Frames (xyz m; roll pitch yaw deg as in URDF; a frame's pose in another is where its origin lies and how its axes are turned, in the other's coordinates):
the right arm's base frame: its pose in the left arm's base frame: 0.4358 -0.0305 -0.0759 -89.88 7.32 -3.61
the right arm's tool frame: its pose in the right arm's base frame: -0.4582 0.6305 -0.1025 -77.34 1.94 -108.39
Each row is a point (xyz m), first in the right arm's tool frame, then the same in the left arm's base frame.
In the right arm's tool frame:
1: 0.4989 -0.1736 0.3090
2: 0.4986 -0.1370 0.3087
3: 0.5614 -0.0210 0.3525
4: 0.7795 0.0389 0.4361
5: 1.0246 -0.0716 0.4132
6: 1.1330 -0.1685 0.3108
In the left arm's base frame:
1: 0.0704 0.1105 -0.0948
2: 0.0760 0.0743 -0.0949
3: 0.1248 -0.0348 -0.0239
4: 0.1730 -0.0859 0.2068
5: 0.0857 0.0138 0.4418
6: -0.0499 0.0907 0.5274

